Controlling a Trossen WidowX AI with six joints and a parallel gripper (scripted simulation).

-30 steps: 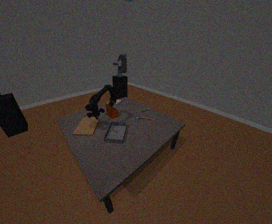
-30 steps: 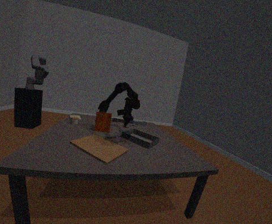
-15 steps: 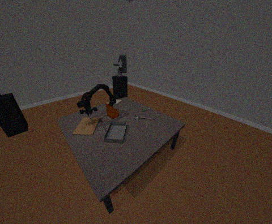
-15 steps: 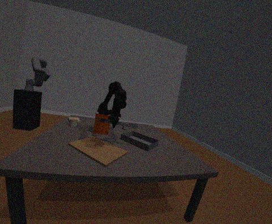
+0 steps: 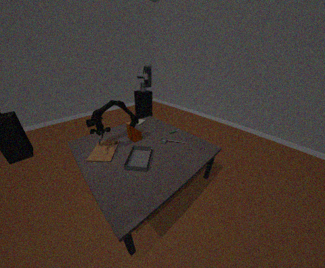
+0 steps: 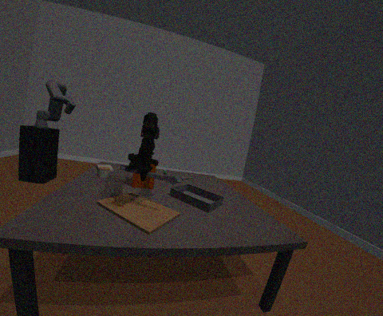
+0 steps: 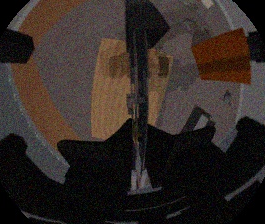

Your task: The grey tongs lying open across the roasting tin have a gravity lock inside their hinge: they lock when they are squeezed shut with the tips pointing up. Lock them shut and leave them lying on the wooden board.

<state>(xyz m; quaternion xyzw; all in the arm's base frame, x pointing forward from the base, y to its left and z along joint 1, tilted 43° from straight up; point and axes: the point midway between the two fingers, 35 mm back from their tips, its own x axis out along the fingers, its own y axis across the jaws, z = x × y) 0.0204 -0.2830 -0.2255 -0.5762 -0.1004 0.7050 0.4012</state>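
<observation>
Now: the wooden board 150 mm below my gripper tip. Also, from my gripper tip: pale object (490 mm to the left, 310 mm behind, 120 mm below); roasting tin (360 mm ahead, 190 mm to the left, 130 mm below).
</observation>
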